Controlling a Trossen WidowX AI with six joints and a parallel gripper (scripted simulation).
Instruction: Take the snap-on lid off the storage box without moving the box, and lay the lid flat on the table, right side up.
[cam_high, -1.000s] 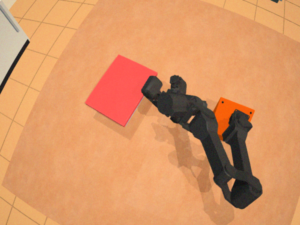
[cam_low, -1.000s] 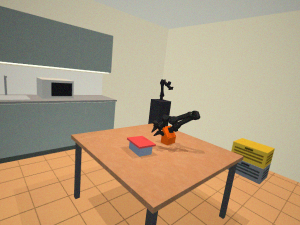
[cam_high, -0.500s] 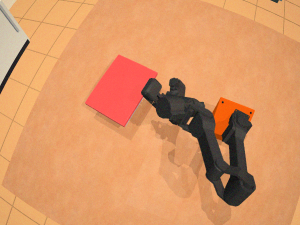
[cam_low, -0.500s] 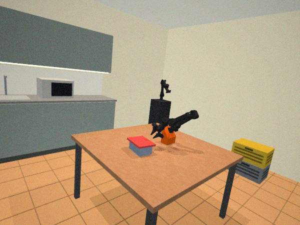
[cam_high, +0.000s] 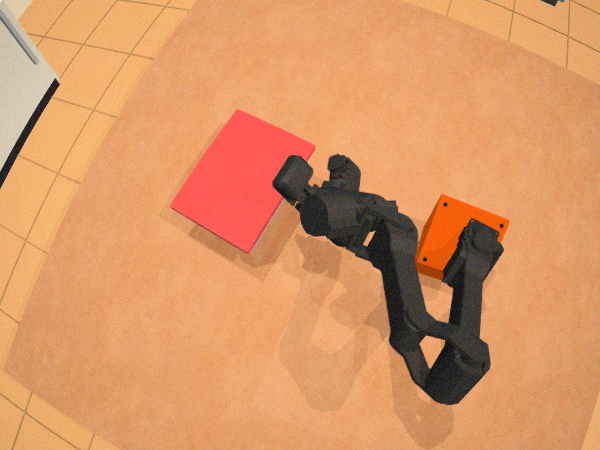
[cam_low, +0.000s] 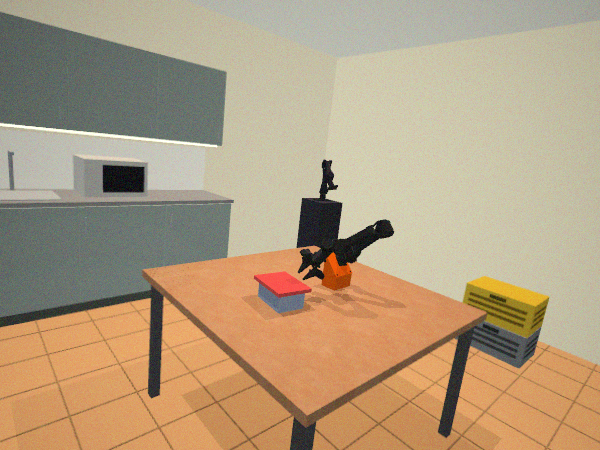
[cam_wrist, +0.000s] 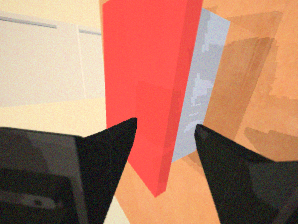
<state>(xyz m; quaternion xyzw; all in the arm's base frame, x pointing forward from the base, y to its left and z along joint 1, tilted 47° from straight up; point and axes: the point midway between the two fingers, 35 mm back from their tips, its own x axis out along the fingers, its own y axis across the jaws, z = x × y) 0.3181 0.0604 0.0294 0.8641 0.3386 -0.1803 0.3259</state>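
Now: the red lid 10 cm ahead of my gripper tip, 1 cm to the right of it and 2 cm below it. Round my gripper tip: storage box: 10 cm ahead, 1 cm to the right, 7 cm below.
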